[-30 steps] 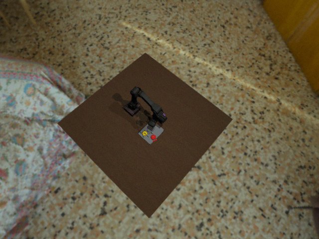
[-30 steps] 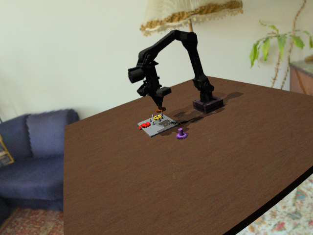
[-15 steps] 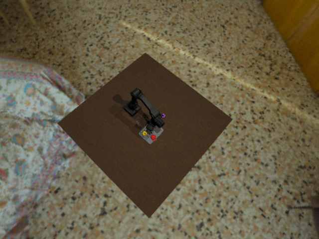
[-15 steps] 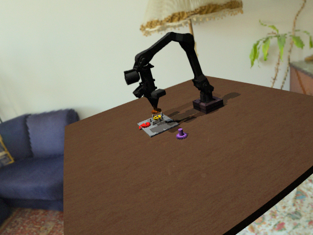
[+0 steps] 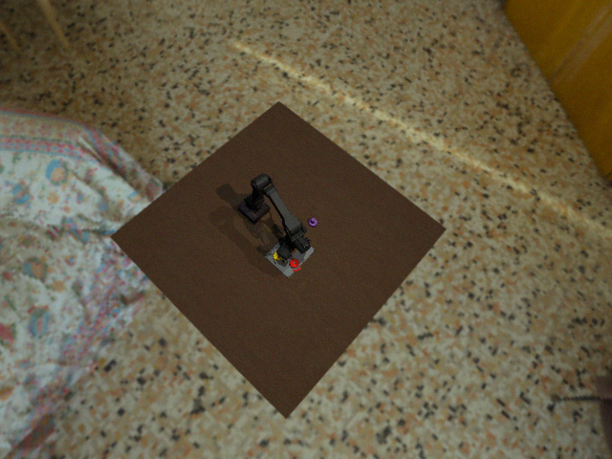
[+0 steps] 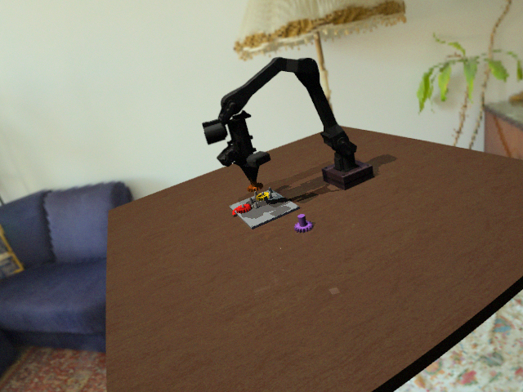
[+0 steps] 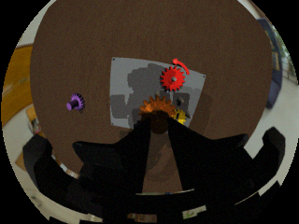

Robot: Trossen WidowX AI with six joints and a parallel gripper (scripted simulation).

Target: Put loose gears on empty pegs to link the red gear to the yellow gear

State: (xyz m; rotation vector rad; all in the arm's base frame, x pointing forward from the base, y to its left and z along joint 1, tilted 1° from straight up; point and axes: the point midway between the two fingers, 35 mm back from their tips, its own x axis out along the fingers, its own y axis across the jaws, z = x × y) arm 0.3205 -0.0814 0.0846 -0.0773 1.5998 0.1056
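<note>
Right now the red gear is 9 cm below my gripper tip, 5 cm ahead of it and 3 cm to the right of it. Round my gripper tip: orange gear: 1 cm below; then yellow gear: 9 cm below, 5 cm to the right, 5 cm behind; then red arrow: 10 cm below, 8 cm ahead, 5 cm to the right.
</note>
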